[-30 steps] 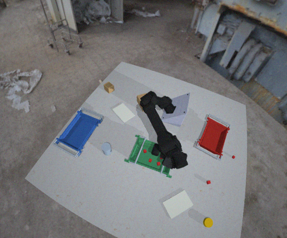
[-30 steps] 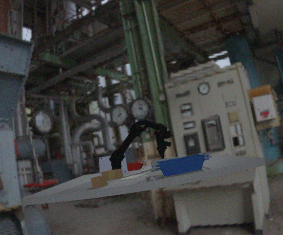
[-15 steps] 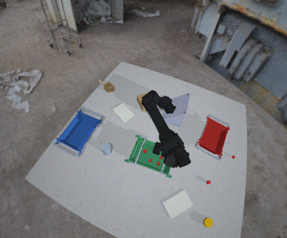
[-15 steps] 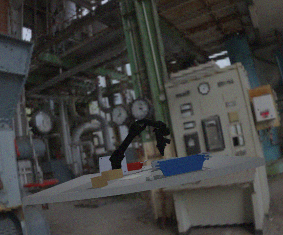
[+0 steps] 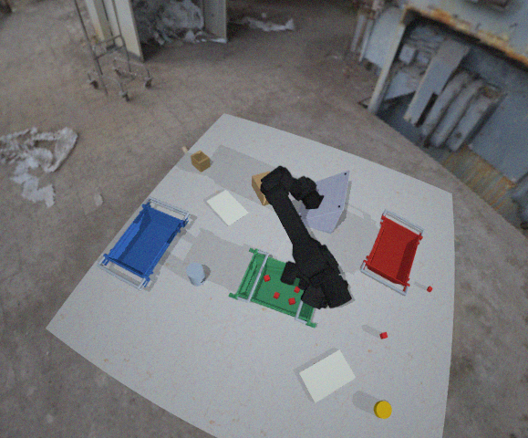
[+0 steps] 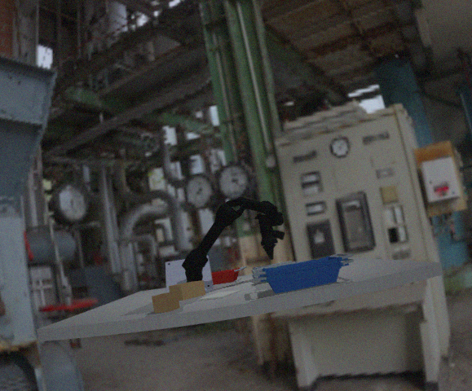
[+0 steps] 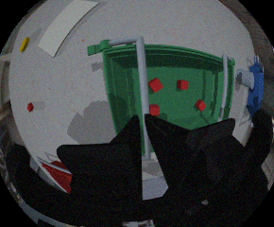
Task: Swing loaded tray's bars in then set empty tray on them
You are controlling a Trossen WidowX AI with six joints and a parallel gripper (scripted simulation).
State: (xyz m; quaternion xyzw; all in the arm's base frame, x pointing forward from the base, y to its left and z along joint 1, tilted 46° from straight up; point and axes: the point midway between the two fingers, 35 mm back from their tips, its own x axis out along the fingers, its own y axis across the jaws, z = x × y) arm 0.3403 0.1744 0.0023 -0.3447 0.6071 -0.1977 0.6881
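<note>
Right now my gripper tip is 32 cm past the red tray, 23 cm to the right of it and 4 cm above it. From my gripper tip the other things lie so: grey cylinder (35 cm to the right, 11 cm ahead, 5 cm below); yellow disc (37 cm to the left, 20 cm ahead, 8 cm below).
</note>
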